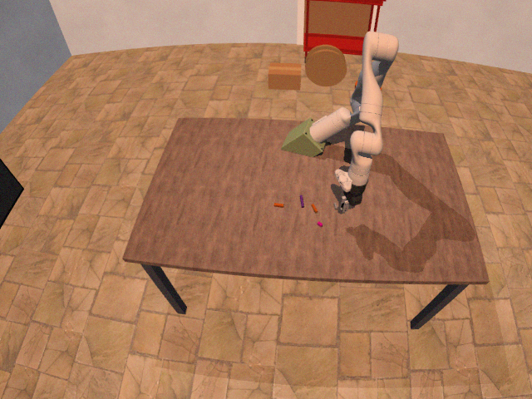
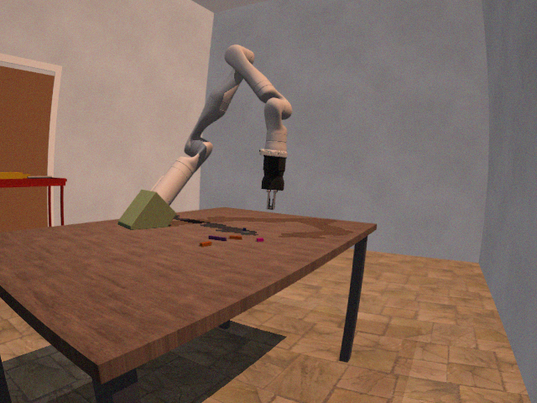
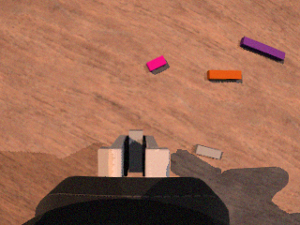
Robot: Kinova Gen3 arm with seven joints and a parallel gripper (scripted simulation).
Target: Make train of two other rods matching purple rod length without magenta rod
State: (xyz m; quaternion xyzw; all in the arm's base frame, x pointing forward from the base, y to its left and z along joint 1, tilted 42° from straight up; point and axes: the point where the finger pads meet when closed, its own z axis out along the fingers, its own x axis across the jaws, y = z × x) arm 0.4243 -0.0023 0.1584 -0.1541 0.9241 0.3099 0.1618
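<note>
Now: hand 130 mm past the blue rod, 110 mm above it and 50 mm to the right of it. The rest, counted from my hand: magenta rod: 110 mm below, 80 mm to the right, 10 mm ahead; purple rod: 160 mm to the right, 110 mm below, 100 mm behind; orange rod: 260 mm to the right, 110 mm below, 80 mm behind.
</note>
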